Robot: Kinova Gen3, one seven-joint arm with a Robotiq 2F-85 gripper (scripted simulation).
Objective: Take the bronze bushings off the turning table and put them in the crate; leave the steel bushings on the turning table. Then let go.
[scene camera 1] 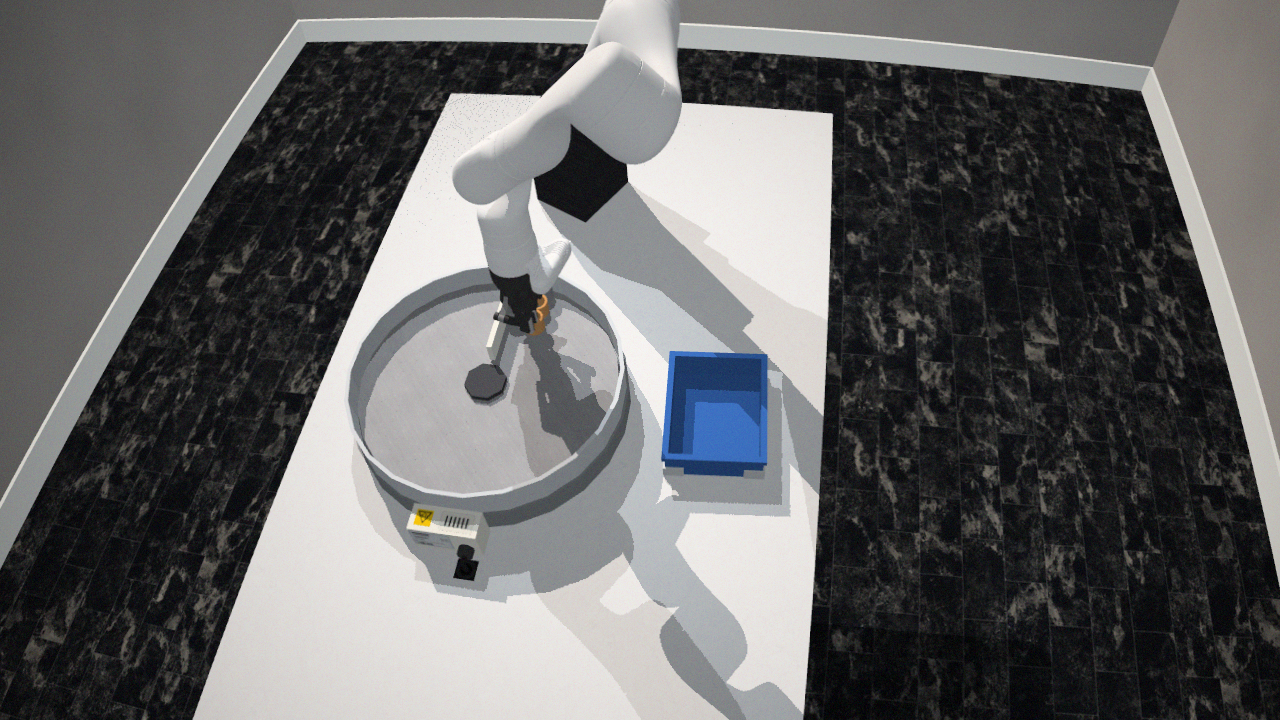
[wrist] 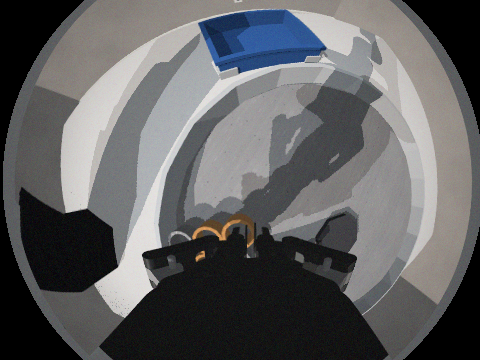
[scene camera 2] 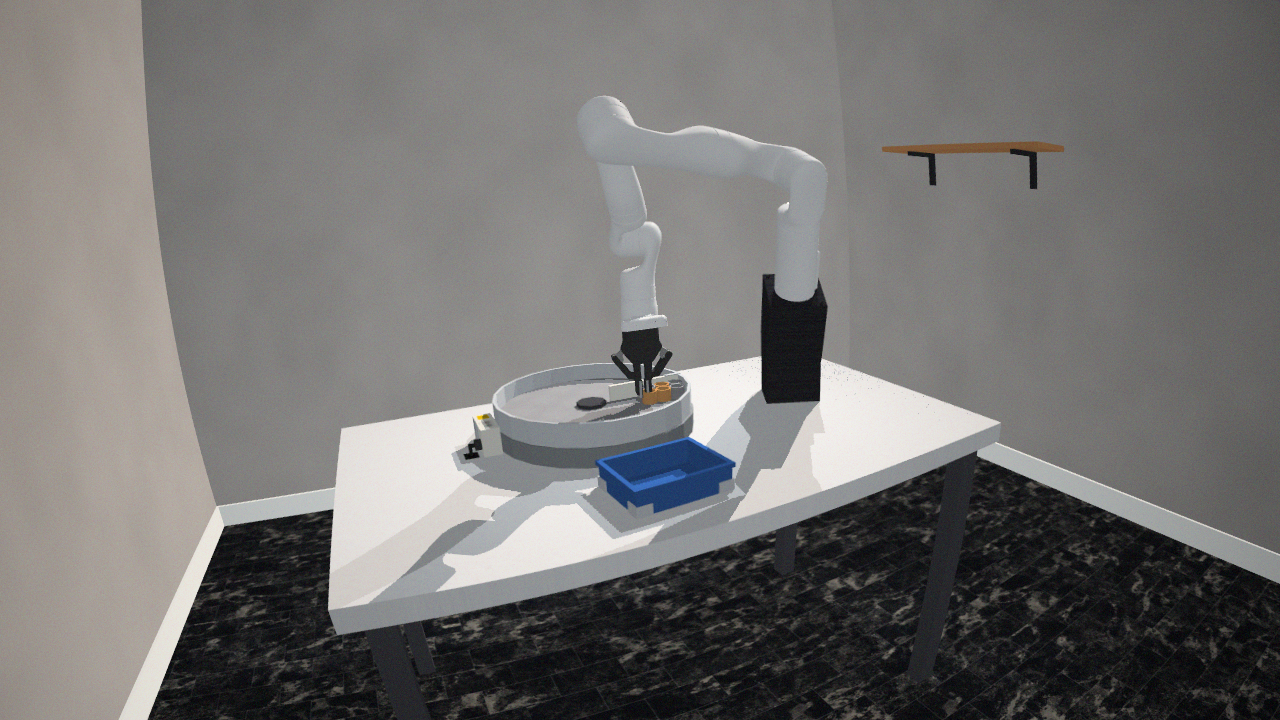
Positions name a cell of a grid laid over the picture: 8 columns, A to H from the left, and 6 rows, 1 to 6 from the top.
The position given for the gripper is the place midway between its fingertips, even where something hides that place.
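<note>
The gripper appears at (scene camera 2: E4), and it is visible at (scene camera 1: D3) and (wrist: E4) too. A grey turning table (scene camera 1: C4), (wrist: F3), (scene camera 2: D4) shares the scene with it, as does a blue crate, which can be found at (scene camera 1: E4), (wrist: D1) and (scene camera 2: E4).
</note>
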